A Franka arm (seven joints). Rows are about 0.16 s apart.
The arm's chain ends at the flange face. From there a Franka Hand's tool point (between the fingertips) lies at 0.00 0.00 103.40 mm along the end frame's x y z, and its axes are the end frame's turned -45 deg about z.
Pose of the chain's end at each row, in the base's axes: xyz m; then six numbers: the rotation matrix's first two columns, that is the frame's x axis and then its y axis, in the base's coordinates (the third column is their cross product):
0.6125, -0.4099, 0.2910, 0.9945, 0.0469, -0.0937, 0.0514, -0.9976, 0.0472
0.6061, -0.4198, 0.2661, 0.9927, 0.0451, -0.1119, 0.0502, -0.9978, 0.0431
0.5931, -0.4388, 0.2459, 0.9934, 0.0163, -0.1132, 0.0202, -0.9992, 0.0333
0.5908, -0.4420, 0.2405, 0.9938, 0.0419, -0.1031, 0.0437, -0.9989, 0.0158
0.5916, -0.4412, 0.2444, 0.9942, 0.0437, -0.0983, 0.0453, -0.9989, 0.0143
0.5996, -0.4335, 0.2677, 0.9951, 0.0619, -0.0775, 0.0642, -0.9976, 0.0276
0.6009, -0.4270, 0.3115, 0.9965, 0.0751, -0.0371, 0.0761, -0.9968, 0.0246
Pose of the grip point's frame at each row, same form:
0.6031, -0.4153, 0.1882, 0.6669, 0.7386, -0.0996, 0.7396, -0.6722, -0.0329
0.5948, -0.4248, 0.1634, 0.6664, 0.7374, -0.1096, 0.7374, -0.6737, -0.0486
0.5815, -0.4425, 0.1432, 0.6882, 0.7181, -0.1036, 0.7167, -0.6950, -0.0565
0.5802, -0.4441, 0.1377, 0.6718, 0.7360, -0.0841, 0.7336, -0.6767, -0.0617
0.5815, -0.4431, 0.1415, 0.6710, 0.7372, -0.0796, 0.7350, -0.6754, -0.0594
0.5918, -0.4369, 0.1646, 0.6582, 0.7492, -0.0743, 0.7490, -0.6616, -0.0353
0.5973, -0.4298, 0.2082, 0.6508, 0.7579, -0.0436, 0.7584, -0.6517, -0.0088

